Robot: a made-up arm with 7 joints.
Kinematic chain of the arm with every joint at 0, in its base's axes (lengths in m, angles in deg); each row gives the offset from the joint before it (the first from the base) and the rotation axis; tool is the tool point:
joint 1: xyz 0 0 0.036 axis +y
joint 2: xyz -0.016 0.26 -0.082 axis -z
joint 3: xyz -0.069 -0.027 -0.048 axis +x
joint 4: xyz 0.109 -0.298 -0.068 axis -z
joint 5: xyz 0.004 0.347 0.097 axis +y
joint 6: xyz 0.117 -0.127 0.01 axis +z
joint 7: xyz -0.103 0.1 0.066 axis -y
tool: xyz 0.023 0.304 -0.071
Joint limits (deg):
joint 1: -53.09..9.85
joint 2: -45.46..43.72
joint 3: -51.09..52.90
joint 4: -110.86..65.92
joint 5: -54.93..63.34
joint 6: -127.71..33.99
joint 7: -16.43..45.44
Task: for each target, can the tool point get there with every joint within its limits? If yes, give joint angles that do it. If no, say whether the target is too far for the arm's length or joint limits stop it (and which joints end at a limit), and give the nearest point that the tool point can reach.
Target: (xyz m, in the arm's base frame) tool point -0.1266 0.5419 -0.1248
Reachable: yes | joints -16.73 -6.03 7.89 -24.27 33.23 -11.32 2.12
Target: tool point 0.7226 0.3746 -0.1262
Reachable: yes | joints -39.77 -24.79 41.65 27.56 40.37 -108.46 14.22
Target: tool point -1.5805 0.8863 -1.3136
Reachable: no: too far | nearest point -0.6229 0.4737 -0.4959 | short by 1.325 m
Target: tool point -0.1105 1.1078 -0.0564
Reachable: no: joint limits stop it (at a limit: joint 1, joint 2, joint 3, joint 5, joint 7) | nearest point -0.0073 0.7783 -0.0138 | short by 0.348 m
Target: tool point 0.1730 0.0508 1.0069
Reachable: no: joint limits stop it (at a limit: joint 1, joint 4, joint 7) | nearest point 0.1614 0.0930 0.7896 | short by 0.222 m
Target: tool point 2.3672 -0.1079 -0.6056
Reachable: no: too far | nearest point 0.8897 0.1196 -0.2051 | short by 1.548 m
